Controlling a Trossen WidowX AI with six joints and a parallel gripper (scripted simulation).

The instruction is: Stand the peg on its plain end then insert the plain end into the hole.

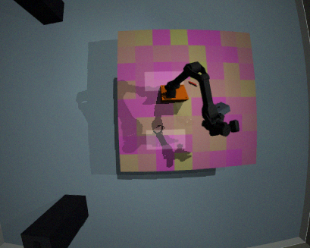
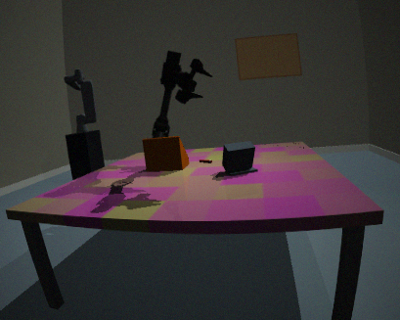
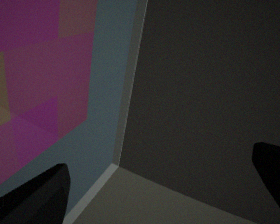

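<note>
Right now my gripper tip is 9 cm past the peg, 37 cm to the right of it and 37 cm above it. Round my gripper tip: grey sloped panel (9 cm ahead, 14 cm to the left, 31 cm below).
</note>
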